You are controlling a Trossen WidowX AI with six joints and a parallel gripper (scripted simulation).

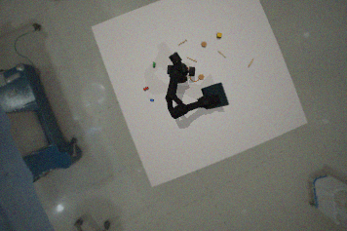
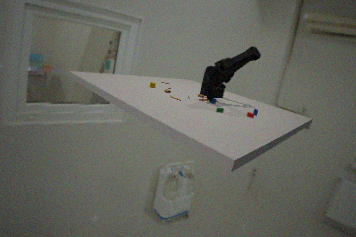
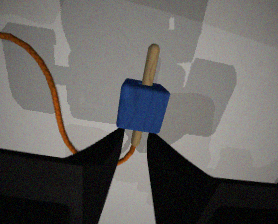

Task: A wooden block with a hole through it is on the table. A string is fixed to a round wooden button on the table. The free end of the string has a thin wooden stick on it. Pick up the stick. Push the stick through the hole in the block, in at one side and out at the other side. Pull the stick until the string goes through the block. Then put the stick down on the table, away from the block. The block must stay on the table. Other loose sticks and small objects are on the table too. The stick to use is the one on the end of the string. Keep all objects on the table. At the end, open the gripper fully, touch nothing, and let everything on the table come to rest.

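The blue cube lies 3 cm behind my gripper tip and 1 cm to the left of it. The rest, counted from my gripper tip: green piece (17 cm to the left, 10 cm ahead); then round wooden button (14 cm to the right, 7 cm behind, 1 cm below); then thin wooden stick (1 cm behind).
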